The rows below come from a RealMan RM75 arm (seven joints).
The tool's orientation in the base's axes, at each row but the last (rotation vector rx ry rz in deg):
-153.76, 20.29, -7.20
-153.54, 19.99, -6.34
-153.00, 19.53, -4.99
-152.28, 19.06, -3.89
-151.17, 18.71, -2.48
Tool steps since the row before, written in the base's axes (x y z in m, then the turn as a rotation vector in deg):
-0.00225, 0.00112, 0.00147, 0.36, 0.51, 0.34
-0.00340, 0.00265, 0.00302, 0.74, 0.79, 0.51
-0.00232, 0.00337, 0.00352, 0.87, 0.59, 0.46
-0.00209, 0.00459, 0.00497, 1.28, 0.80, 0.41
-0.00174, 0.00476, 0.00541, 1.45, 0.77, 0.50
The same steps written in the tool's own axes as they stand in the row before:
-0.00242, -0.00109, -0.00120, 0.22, -0.67, -0.05
-0.00390, -0.00284, -0.00209, 0.52, -1.08, -0.04
-0.00307, -0.00395, -0.00201, 0.70, -0.91, -0.06
-0.00319, -0.00574, -0.00265, 1.04, -1.16, 0.11
-0.00296, -0.00621, -0.00277, 1.21, -1.21, 0.04

